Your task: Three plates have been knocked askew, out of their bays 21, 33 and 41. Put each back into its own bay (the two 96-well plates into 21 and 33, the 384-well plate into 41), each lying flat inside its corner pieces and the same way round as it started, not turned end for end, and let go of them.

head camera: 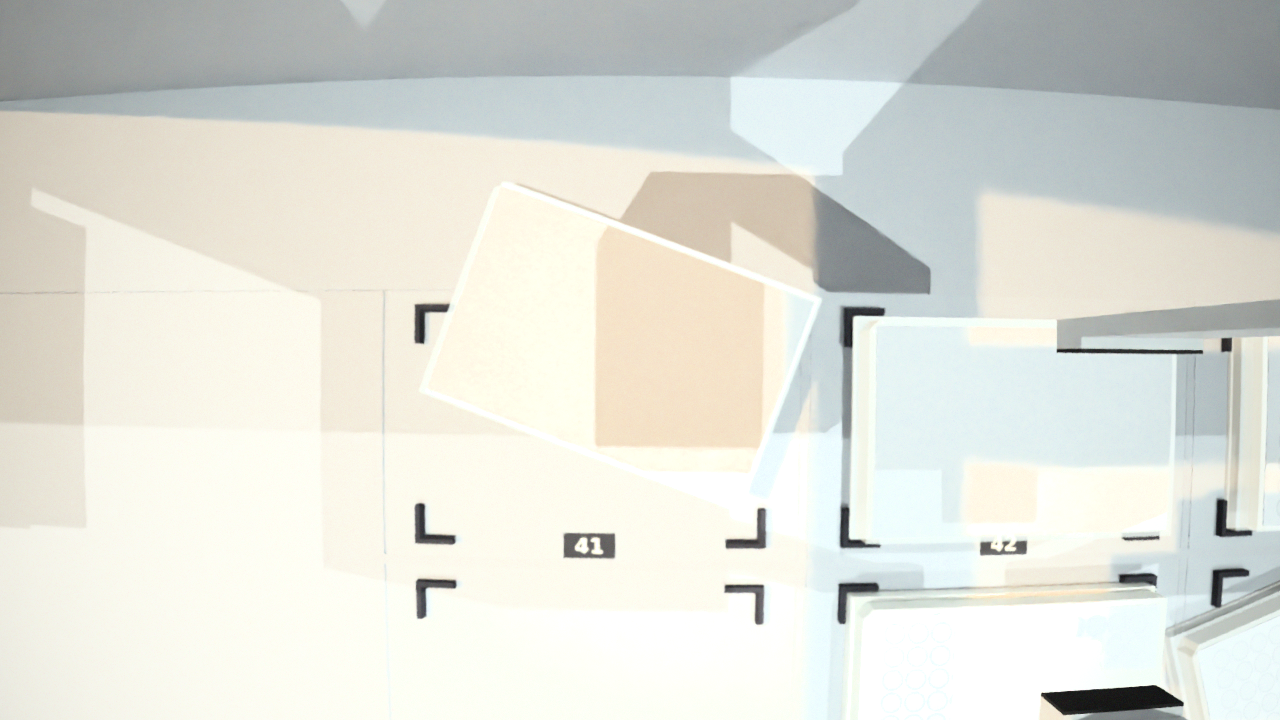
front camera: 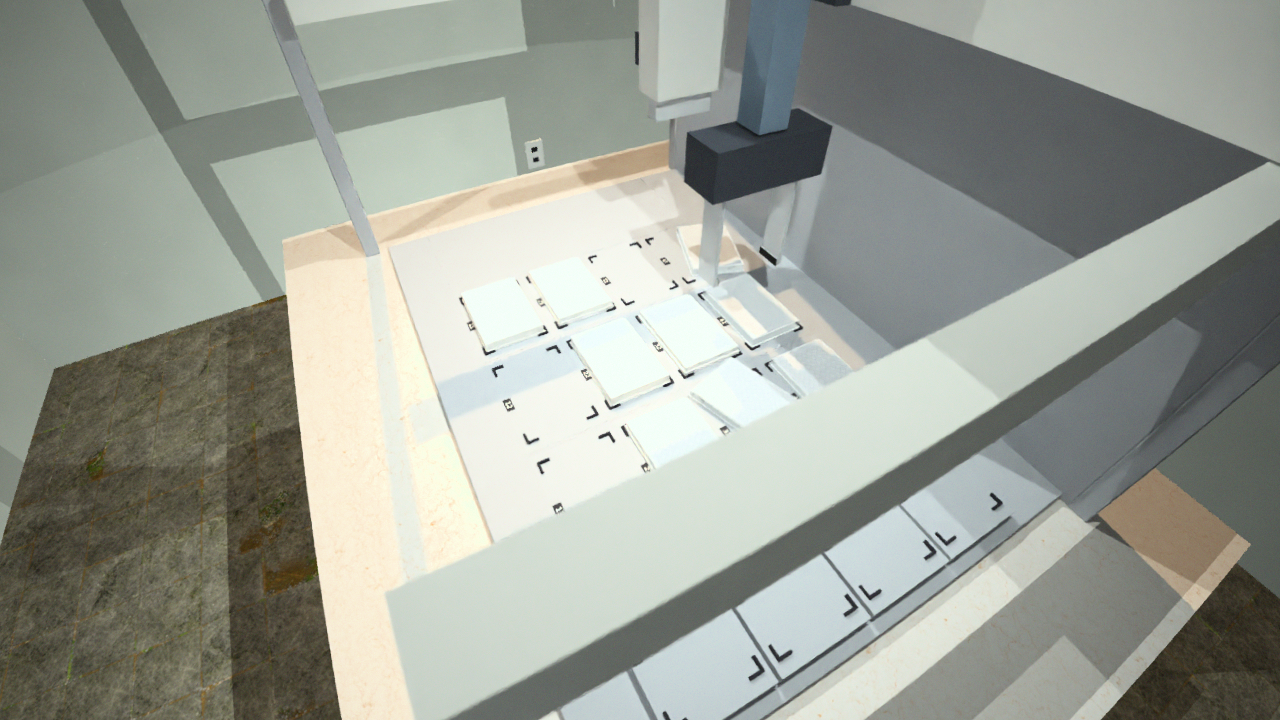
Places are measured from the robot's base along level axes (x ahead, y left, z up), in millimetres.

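Where they show: gripper, fingertip midpoint: [head camera: 1110, 524] [front camera: 739, 268]; robot's base, origin of the base link: [front camera: 461, 300].
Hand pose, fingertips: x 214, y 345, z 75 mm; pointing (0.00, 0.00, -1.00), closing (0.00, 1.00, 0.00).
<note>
Each offset is from my fingertips to the centre of the thing. "*": to the spot under its first point.
The 384-well plate @(dz -67, dx -139, dy +49 mm) [front camera: 705, 248] [head camera: 554, 331] lies turned askew across the back part of bay 41, beyond two of its corner pieces. The plate in bay 33 @(* dz -59, dx +147, dy -94 mm) [front camera: 741, 394] [head camera: 1244, 658] sits askew; the front beam hides part of it in the front view and the picture edge cuts it off in the head view. The plate in bay 21 @(* dz -60, dx -139, dy -195 mm) [front camera: 571, 289] appears square in its corner pieces in the front view; bay 21 does not show in the head view. My gripper [front camera: 739, 266] [head camera: 1120, 522] is open and empty, its jaws above the area of bays 42 and 32.
Other plates stand in bay 42 @(* dz -61, dx +23, dy +14 mm) [front camera: 751, 308] [head camera: 1020, 402], bay 32 @(* dz -60, dx +21, dy -90 mm) [front camera: 689, 331] [head camera: 993, 653], bay 22 @(* dz -60, dx +22, dy -196 mm) [front camera: 620, 358], bay 11 @(* dz -60, dx -137, dy -302 mm) [front camera: 503, 313] and bay 43 @(* dz -61, dx +150, dy +15 mm) [front camera: 810, 365]. A pale beam [front camera: 805, 447] crosses the front. The parked pipetting stage [front camera: 682, 53] hangs behind.
</note>
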